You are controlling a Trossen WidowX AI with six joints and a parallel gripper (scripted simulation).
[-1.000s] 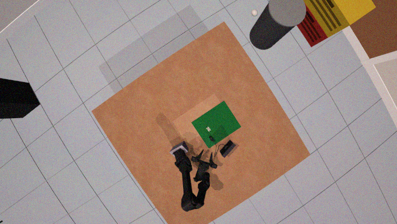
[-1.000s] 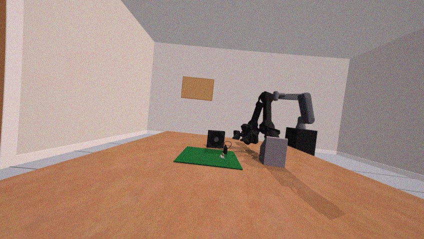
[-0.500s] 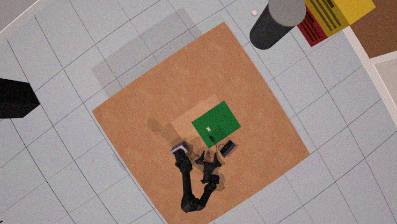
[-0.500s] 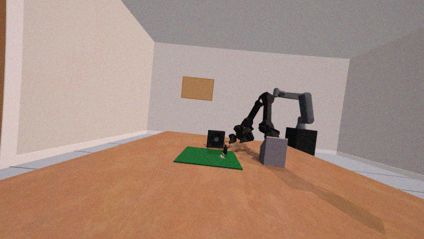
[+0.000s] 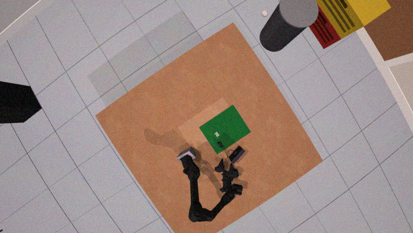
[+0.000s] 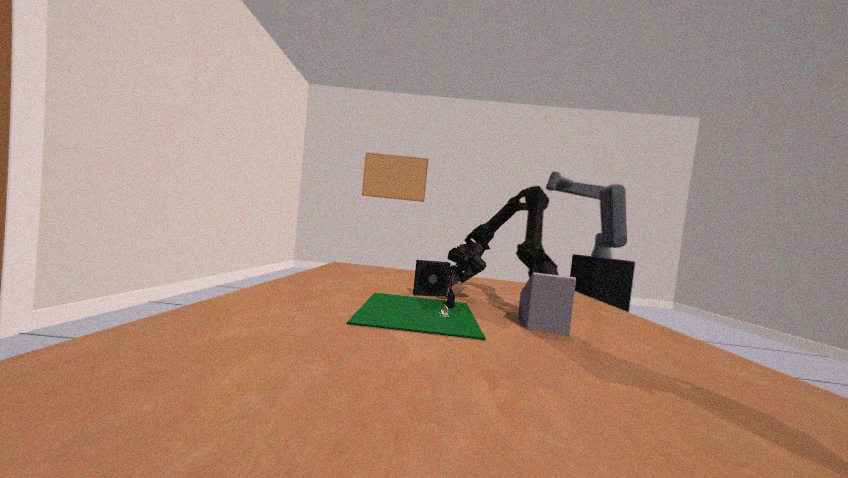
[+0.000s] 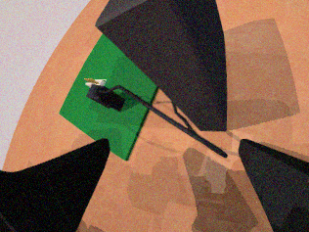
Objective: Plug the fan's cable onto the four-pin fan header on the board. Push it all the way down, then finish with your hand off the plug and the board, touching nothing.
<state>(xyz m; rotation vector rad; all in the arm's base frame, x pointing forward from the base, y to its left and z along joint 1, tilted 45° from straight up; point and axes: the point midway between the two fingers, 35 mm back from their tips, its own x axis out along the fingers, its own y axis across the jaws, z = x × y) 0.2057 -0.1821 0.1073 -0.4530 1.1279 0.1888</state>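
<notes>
My gripper tip is 80 mm short of the dark fan, 20 mm to the right of it and 20 mm below it. From my gripper tip the other things lie so: black plug (20 mm ahead, 120 mm to the left, 20 mm below); white four-pin fan header (40 mm ahead, 200 mm to the left, 40 mm below); green board (110 mm ahead, 190 mm to the left, 60 mm below).
</notes>
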